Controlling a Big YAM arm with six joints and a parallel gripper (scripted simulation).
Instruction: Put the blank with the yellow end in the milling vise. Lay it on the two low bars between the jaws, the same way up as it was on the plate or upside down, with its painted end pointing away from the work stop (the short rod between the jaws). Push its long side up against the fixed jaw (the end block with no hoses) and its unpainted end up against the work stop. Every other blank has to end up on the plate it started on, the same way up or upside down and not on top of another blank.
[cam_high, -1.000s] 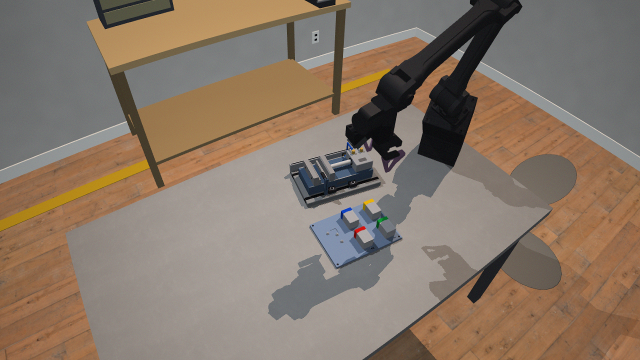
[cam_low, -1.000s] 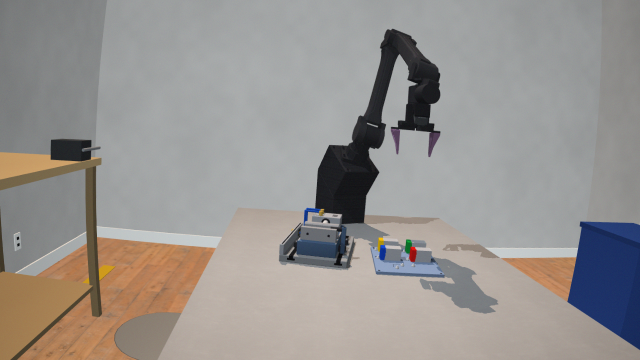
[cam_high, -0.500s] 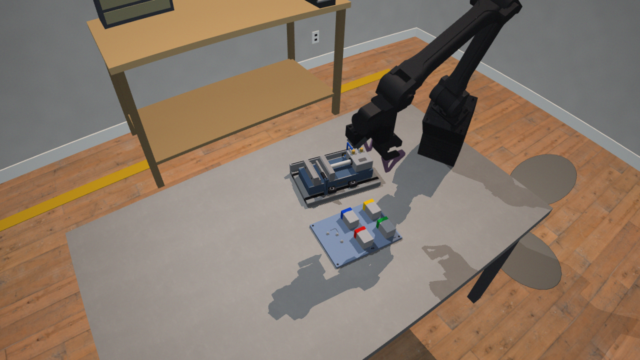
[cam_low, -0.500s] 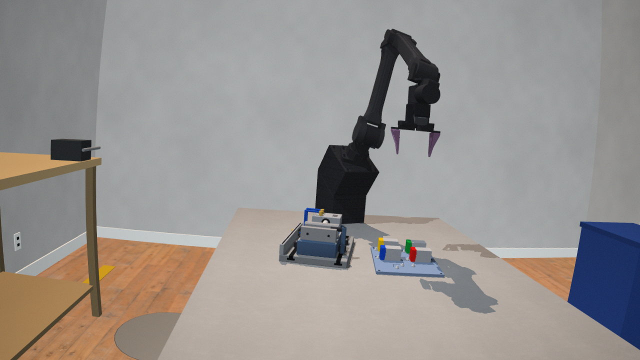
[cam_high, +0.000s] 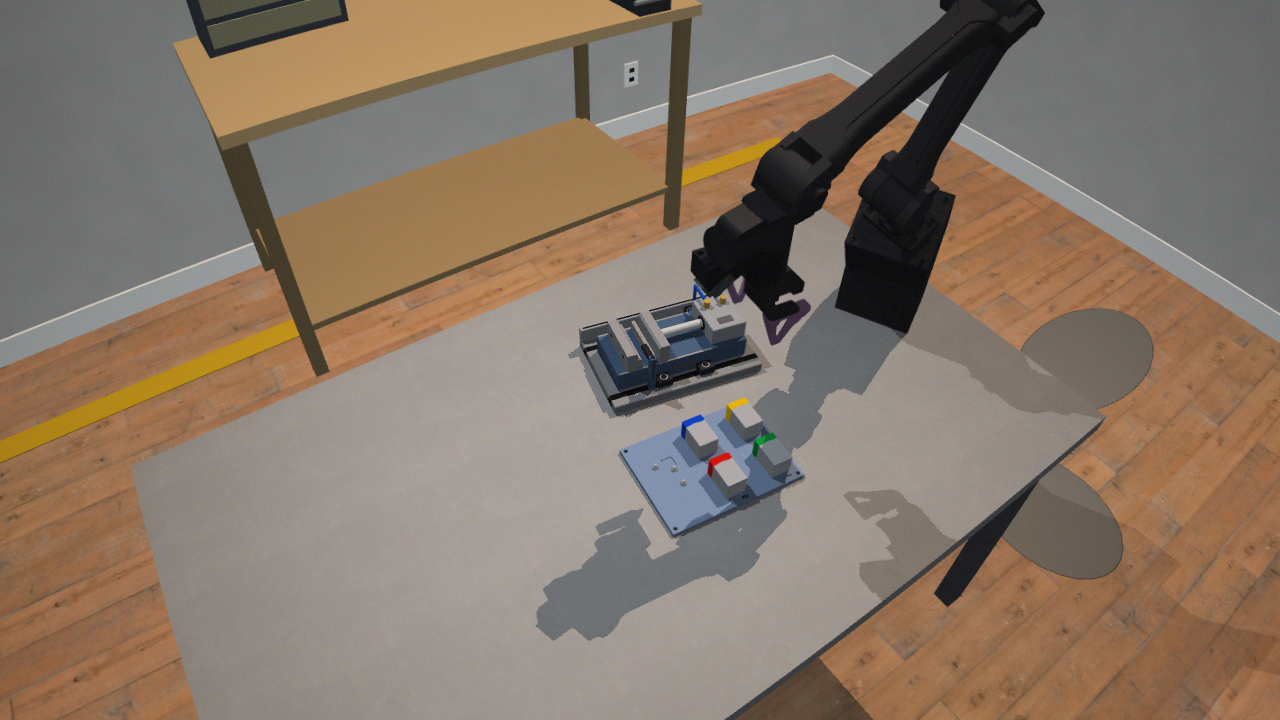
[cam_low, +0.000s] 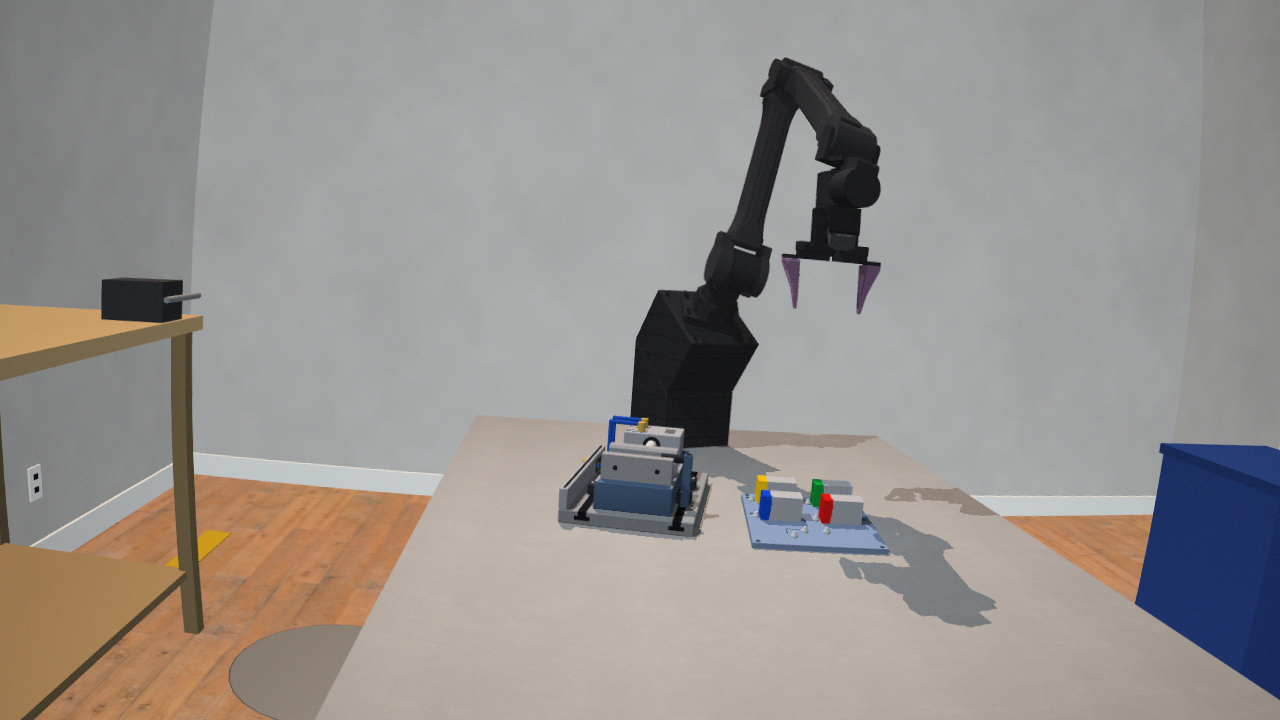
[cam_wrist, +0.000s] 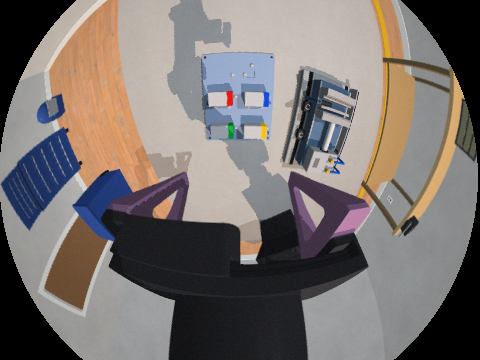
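Right now my hand is 5 cm past the yellow-ended blank, 4 cm to the left of it and 30 cm above it. From my hand the other things lie so: blue-ended blank: 4 cm ahead, 5 cm to the right, 30 cm below; then red-ended blank: 5 cm ahead, 4 cm to the left, 30 cm below; then green-ended blank: 4 cm behind, 5 cm to the left, 30 cm below.
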